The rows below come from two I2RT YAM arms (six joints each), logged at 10 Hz.
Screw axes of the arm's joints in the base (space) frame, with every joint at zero. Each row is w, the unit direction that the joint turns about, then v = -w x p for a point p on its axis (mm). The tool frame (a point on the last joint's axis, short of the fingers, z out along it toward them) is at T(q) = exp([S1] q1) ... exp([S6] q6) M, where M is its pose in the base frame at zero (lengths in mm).
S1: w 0 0 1 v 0.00 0.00 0.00
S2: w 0 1 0 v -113.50 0.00 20.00
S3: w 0 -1 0 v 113.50 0.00 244.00
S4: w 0 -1 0 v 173.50 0.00 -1.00
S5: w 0 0 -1 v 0.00 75.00 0.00
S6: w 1 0 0 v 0.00 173.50 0.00
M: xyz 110.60 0.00 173.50 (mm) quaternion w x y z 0.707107 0 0.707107 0
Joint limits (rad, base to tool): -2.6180..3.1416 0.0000..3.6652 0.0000..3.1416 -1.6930..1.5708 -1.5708..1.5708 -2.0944..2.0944
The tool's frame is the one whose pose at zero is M.
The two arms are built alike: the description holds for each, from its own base.
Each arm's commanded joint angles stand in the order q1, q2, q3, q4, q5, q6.
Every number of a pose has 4 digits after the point. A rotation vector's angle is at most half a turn.
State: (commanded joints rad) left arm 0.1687 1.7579 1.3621 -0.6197 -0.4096 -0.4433; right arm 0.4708 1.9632 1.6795 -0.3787 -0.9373 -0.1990
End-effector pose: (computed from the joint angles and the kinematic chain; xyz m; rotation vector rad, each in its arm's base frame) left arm 0.3668 0.0769 0.2432 -0.8974 2.3474 0.4183; right arm 0.3862 0.2287 0.2880 -1.1771 1.8076 1.1889
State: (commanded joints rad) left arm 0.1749 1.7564 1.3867 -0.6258 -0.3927 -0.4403; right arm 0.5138 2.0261 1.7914 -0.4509 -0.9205 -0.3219
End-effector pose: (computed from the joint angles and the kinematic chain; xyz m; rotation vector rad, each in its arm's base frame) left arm 0.3689 0.0790 0.2507 -0.8956 2.3342 0.3944; right arm 0.3887 0.2519 0.2915 -1.3055 1.7221 1.1337
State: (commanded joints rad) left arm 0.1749 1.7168 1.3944 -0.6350 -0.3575 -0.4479; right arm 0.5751 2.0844 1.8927 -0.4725 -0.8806 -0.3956
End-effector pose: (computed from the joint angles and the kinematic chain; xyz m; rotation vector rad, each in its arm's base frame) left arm 0.3638 0.0769 0.2662 -0.8909 2.3069 0.3355; right arm 0.3860 0.2829 0.2961 -1.4035 1.6297 1.0752
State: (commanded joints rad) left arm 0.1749 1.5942 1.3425 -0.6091 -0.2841 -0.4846; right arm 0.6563 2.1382 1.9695 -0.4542 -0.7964 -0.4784
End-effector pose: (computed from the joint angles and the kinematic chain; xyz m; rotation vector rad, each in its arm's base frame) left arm 0.3419 0.0705 0.2925 -0.8946 2.2223 0.2013; right arm 0.3757 0.3215 0.2964 -1.5007 1.5173 0.9691
